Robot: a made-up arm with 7 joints.
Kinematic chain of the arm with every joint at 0, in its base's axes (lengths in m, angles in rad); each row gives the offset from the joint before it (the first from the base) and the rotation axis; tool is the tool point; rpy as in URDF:
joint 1: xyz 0 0 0.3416 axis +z
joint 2: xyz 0 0 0 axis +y
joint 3: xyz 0 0 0.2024 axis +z
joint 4: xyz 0.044 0 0 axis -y
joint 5: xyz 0.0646 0 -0.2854 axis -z
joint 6: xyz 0 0 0 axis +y
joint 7: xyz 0.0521 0 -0.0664 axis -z
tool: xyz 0 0 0 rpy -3.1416 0 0
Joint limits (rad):
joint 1: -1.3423..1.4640
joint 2: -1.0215..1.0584
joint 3: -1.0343..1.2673
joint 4: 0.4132..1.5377
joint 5: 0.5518..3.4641
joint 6: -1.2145..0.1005
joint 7: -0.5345..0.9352
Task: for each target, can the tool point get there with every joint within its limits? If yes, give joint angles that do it. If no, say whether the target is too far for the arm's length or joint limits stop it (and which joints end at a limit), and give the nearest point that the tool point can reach.
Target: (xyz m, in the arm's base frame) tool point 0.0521 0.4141 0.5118
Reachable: yes | joints 1.2428 0.0985 0.3652 1.3964 1.5167 -0.1405 0.2449
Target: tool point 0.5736 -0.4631 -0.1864
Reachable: no: too far | nearest point 0.3495 -0.2822 0.1282 | short by 0.427 m
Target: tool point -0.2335 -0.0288 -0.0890
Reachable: no: joint limits stop it (at a limit: joint 1, joint 2, joint 5, joint 6) | nearest point -0.1414 -0.0890 0.0911 | short by 0.211 m
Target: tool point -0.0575 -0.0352 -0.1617
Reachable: no: joint limits stop it (at a limit: joint 1, joint 2, joint 5, joint 6) | nearest point -0.0215 -0.0947 0.0495 | short by 0.222 m
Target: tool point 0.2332 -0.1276 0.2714
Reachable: yes | joints -0.1230 0.3655 -0.1685 0.8977 2.4506 -0.8783 -0.2158
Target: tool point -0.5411 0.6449 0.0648
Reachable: no: too far | nearest point -0.2651 0.4088 0.2481 | short by 0.407 m
